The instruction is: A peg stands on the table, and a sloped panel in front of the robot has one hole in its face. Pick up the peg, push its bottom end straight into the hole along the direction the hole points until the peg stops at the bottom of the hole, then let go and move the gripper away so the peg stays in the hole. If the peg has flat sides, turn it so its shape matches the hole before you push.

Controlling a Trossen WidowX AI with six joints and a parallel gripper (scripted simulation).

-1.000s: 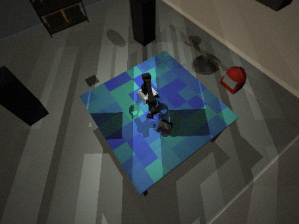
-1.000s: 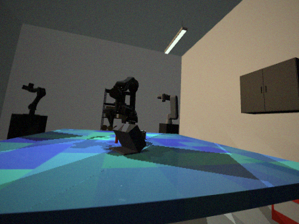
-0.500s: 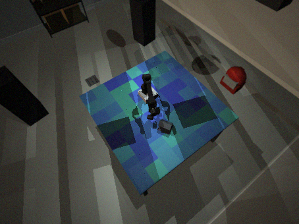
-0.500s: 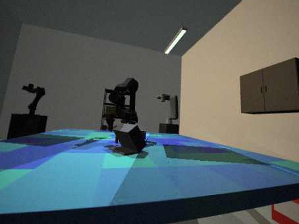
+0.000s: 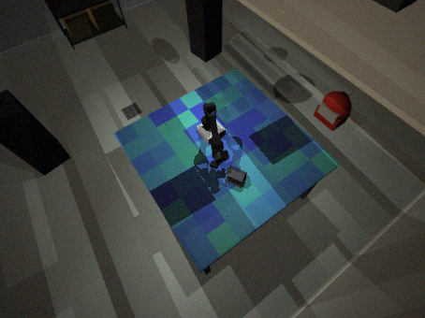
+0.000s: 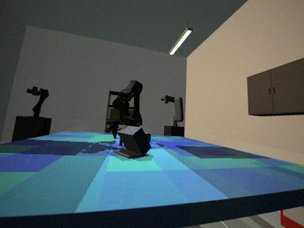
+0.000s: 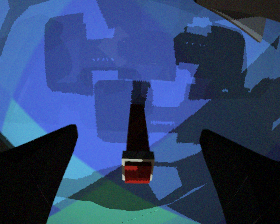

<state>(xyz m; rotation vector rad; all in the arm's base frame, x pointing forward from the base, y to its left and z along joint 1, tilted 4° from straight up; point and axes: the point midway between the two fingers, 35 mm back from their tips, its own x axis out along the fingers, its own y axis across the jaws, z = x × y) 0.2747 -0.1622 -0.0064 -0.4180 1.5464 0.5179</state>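
The peg lies 1 cm above my gripper tip. The rest, counted from my gripper tip: sloped panel 18 cm ahead, 3 cm to the left, 2 cm above.
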